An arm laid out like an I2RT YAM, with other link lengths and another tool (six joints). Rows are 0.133 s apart.
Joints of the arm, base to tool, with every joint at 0 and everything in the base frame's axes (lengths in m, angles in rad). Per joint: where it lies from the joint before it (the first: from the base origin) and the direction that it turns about. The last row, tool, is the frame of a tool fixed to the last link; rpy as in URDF.
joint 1: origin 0 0 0.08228 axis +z
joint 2: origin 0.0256 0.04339 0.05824 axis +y
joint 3: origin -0.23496 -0.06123 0 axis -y
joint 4: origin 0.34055 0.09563 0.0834 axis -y
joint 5: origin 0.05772 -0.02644 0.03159 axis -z
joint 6: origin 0.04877 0 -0.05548 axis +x
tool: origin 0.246 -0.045 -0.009 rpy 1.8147 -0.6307 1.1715
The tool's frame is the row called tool.
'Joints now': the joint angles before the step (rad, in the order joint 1, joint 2, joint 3, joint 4, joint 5, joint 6). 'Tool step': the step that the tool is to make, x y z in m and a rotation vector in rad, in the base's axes. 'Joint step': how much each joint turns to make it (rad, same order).
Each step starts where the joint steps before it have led.
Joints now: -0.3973, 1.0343, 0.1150, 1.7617, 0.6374, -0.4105
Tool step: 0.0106, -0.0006, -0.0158, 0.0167, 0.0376, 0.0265
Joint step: 0.0000, 0.0198, -0.0140, -0.0218, -0.0175, 0.0245
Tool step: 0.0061, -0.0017, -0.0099, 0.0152, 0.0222, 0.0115
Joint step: -0.0003, 0.0143, -0.0027, -0.0179, -0.0047, 0.0148
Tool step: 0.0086, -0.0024, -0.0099, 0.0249, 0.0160, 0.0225
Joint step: 0.0005, -0.0021, -0.0015, -0.0441, -0.0052, 0.0332
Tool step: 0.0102, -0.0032, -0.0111, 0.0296, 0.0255, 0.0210
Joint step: 0.0000, -0.0078, 0.0011, -0.0624, -0.0053, 0.0326
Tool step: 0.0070, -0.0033, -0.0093, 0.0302, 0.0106, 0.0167
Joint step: -0.0003, -0.0069, 0.0029, -0.0515, 0.0003, 0.0355
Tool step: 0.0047, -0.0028, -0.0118, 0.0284, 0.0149, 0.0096
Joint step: 0.0002, 0.0054, 0.0002, -0.0350, 0.0036, 0.0270
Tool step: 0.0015, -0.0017, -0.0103, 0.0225, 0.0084, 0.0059
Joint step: -0.0002, 0.0028, -0.0057, -0.0207, 0.0041, 0.0220
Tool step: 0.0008, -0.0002, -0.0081, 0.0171, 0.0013, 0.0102
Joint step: -0.0004, -0.0038, -0.0106, -0.0140, -0.0013, 0.0226
